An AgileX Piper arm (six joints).
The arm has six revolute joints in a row. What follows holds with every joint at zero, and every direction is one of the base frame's.
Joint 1 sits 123.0 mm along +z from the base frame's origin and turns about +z.
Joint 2 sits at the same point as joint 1 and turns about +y.
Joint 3 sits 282.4 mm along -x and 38.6 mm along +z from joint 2 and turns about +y.
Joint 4 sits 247.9 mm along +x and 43.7 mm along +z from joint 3 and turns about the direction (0.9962, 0, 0.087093).
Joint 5 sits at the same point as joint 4 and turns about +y.
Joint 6 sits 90.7 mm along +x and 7.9 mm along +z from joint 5 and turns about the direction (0.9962, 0, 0.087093).
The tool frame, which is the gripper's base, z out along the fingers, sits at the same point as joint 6; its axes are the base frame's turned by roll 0.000, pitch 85.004 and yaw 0.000 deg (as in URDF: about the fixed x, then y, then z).
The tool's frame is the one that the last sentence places.
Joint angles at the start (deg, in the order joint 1, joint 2, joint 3, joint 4, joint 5, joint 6): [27.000 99.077 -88.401 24.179 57.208 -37.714]
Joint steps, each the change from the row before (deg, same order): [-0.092 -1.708 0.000 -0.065 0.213 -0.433]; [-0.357 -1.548 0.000 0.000 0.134 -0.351]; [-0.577 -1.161 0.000 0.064 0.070 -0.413]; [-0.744 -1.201 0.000 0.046 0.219 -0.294]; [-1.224 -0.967 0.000 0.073 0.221 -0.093]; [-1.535 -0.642 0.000 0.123 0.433 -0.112]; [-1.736 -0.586 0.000 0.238 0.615 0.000]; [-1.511 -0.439 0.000 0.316 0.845 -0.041]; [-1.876 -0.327 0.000 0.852 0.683 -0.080]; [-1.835 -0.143 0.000 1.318 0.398 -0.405]
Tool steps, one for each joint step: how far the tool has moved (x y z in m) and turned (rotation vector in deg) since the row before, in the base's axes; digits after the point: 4 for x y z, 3 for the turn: [-0.0053 -0.0034 0.0110 0.520 -1.601 0.351]; [-0.0041 -0.0046 0.0098 0.544 -1.458 -0.022]; [-0.0022 -0.0051 0.0073 0.418 -1.176 -0.225]; [-0.0022 -0.0061 0.0073 0.380 -1.041 -0.426]; [-0.0002 -0.0082 0.0058 0.353 -0.716 -1.061]; [0.0014 -0.0093 0.0036 0.167 -0.241 -1.268]; [0.0015 -0.0101 0.0032 0.223 0.060 -1.473]; [0.0008 -0.0086 0.0021 0.155 0.390 -1.112]; [0.0019 -0.0097 0.0019 0.673 0.496 -1.482]; [0.0025 -0.0087 0.0014 1.033 0.363 -1.283]
